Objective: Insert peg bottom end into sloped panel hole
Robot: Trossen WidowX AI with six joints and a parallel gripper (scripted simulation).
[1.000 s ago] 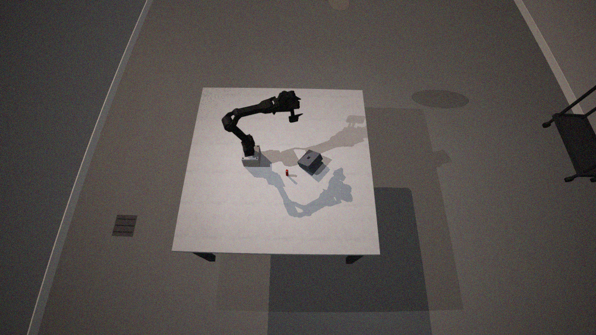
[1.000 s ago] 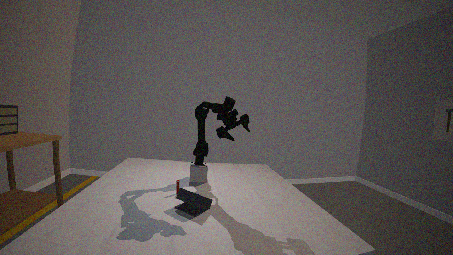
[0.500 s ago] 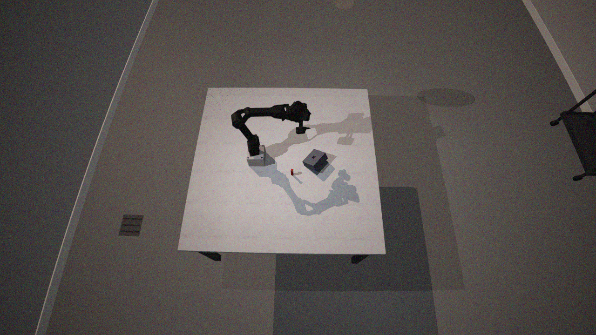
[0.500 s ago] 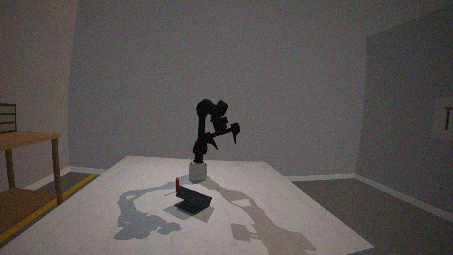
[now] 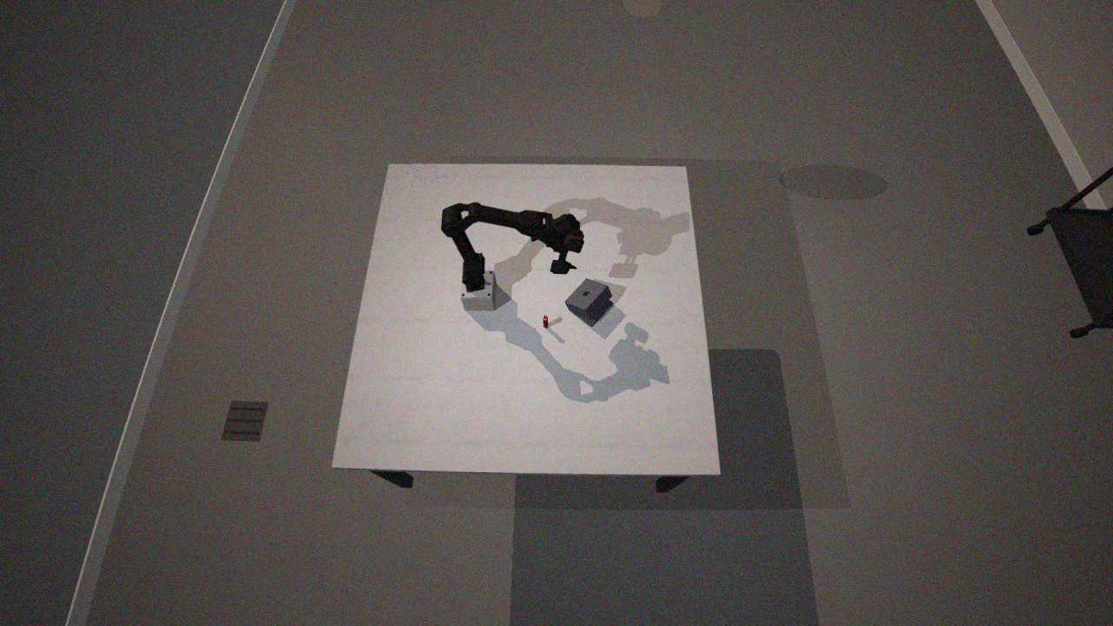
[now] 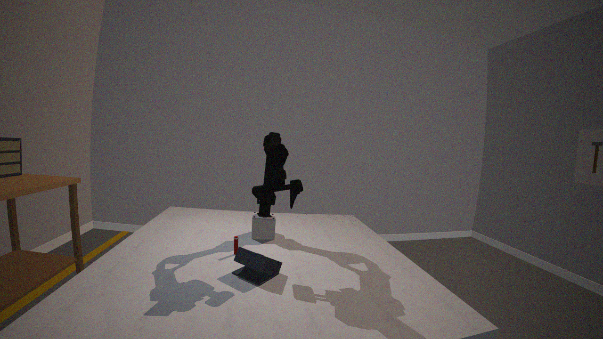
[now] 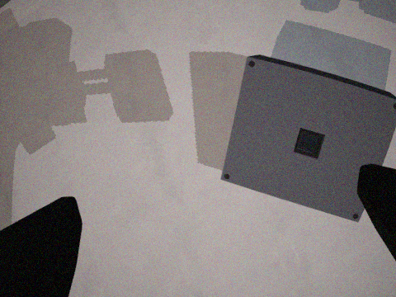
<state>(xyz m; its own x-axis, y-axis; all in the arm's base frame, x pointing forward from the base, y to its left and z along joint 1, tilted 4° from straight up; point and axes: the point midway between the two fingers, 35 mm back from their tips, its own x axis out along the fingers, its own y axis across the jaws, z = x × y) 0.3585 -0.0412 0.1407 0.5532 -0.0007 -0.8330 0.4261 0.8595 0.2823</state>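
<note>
My gripper tip is now 15 cm past the peg, 14 cm to the left of it and 18 cm above it. From my gripper tip the other things lie so: panel: 3 cm ahead, 8 cm to the right, 19 cm below.
</note>
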